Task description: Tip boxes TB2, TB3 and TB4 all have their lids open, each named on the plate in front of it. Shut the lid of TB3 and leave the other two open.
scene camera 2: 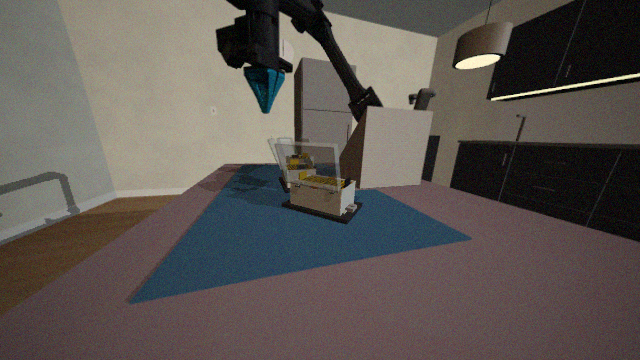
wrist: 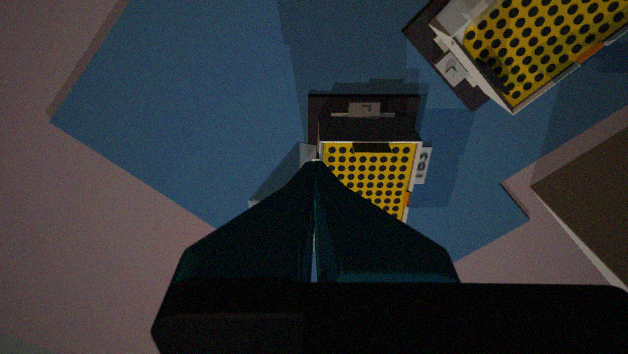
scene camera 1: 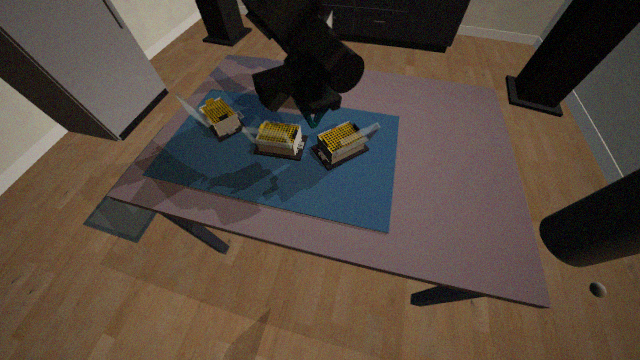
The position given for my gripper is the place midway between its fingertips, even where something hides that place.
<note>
In view: my gripper (scene camera 2: 265,113), a clear lid (wrist: 302,152) and a clear lid (scene camera 1: 260,136).
My gripper shows as well in the wrist view (wrist: 314,175) and in scene camera 1 (scene camera 1: 313,127).
</note>
